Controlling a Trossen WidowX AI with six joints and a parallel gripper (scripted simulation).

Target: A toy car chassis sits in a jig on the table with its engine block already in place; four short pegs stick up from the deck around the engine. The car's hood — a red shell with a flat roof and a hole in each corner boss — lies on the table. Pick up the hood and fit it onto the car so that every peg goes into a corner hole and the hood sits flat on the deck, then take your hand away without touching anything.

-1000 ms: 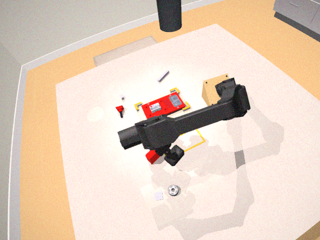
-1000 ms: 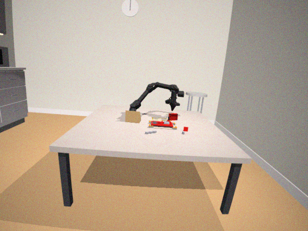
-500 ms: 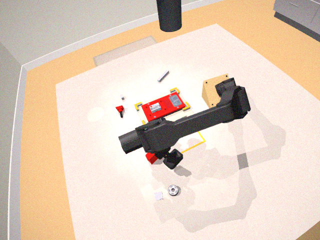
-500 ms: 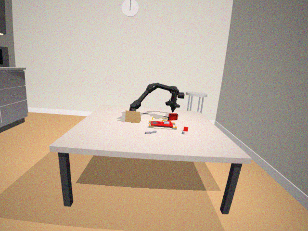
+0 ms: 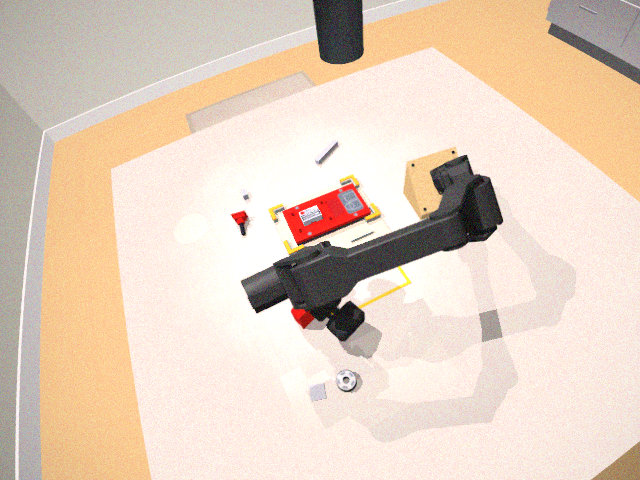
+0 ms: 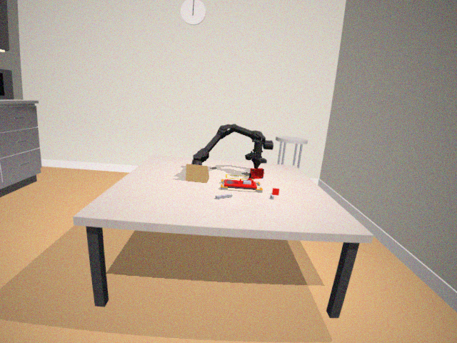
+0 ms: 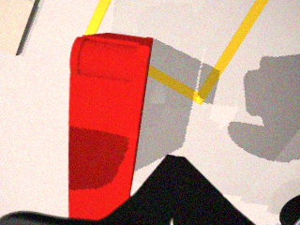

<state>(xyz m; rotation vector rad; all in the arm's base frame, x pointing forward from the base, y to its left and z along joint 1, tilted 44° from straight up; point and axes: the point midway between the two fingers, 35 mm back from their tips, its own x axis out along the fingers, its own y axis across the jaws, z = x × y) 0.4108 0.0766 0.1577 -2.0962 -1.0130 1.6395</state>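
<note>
Now: the red hood 30 mm to the right of my gripper tip, 20 mm below it and 10 mm ahead of it. From my gripper tip the other things lie so: grey bar 460 mm to the right, 230 mm behind, 40 mm below.
</note>
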